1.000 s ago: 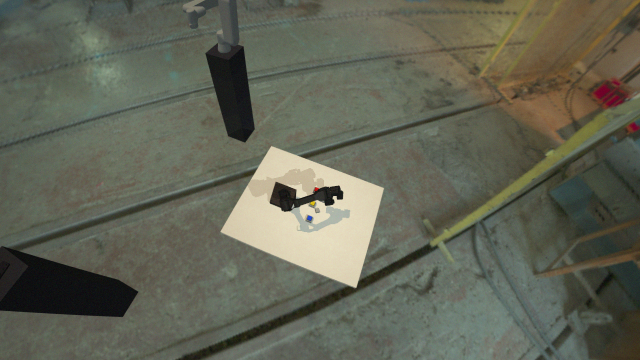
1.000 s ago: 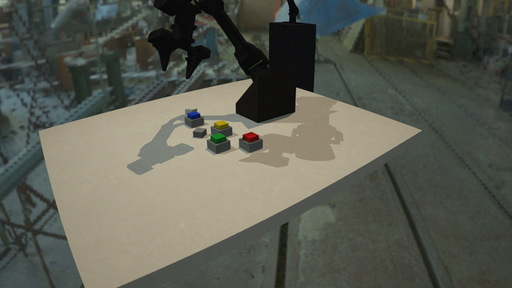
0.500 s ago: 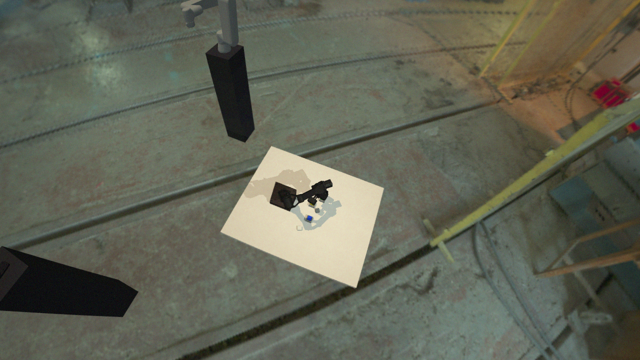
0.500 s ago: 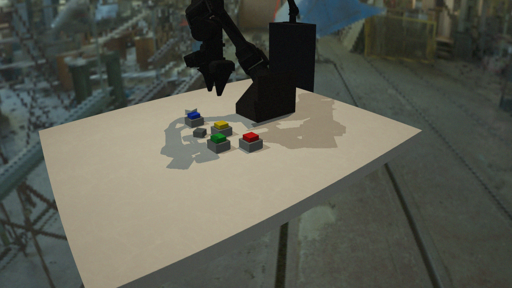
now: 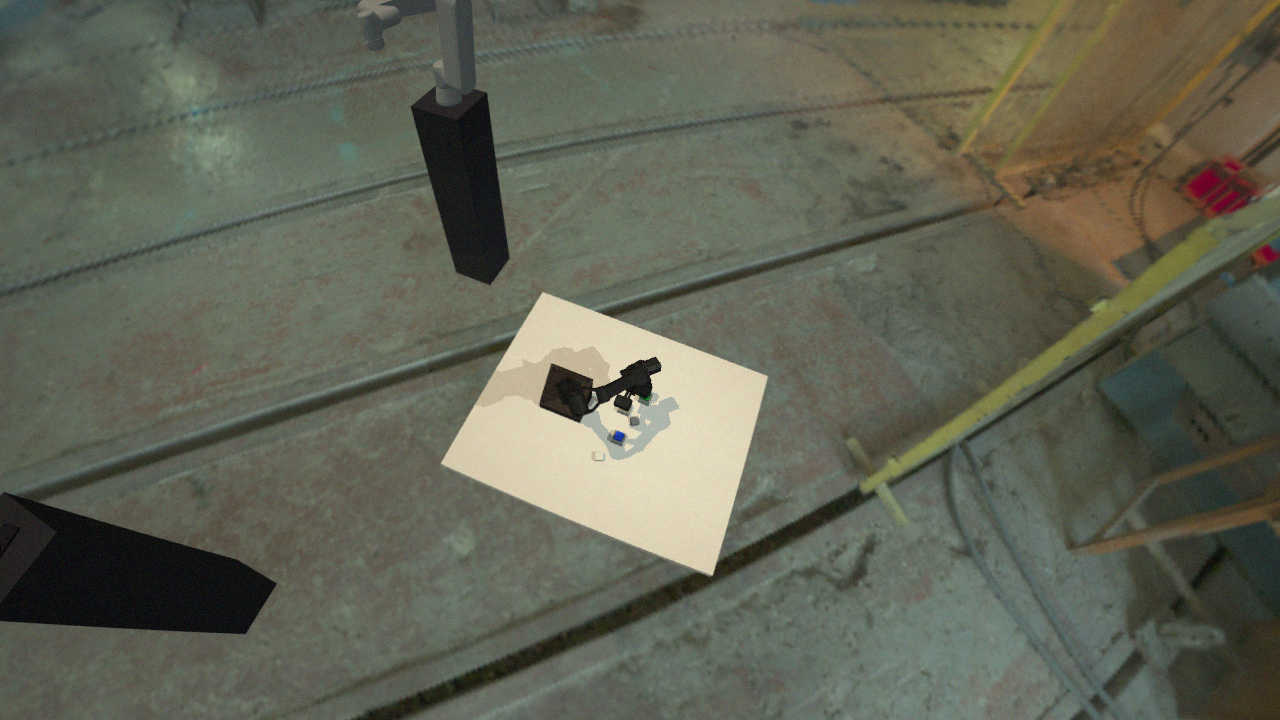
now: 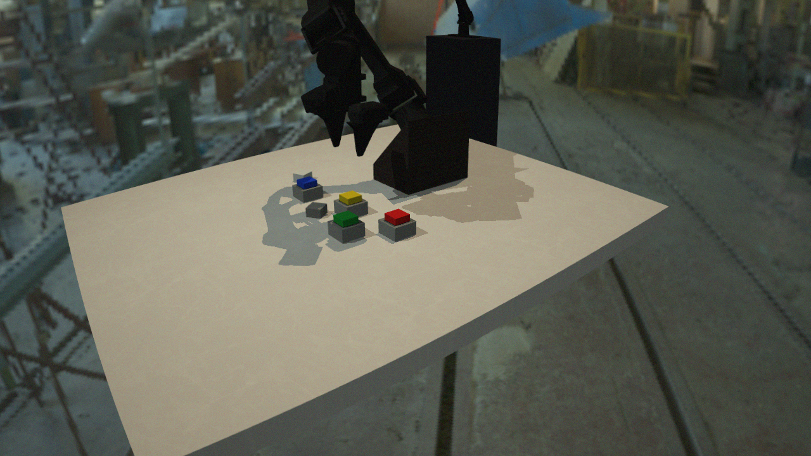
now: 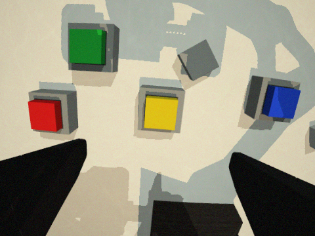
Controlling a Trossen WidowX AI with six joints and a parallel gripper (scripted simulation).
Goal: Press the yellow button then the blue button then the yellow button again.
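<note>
Right now the yellow button is 90 mm below my gripper tip. From my gripper tip the other things lie so: green button: 60 mm ahead, 80 mm to the left, 90 mm below; red button: 20 mm behind, 130 mm to the left, 90 mm below; small grey block: 50 mm ahead, 40 mm to the right, 120 mm below.
</note>
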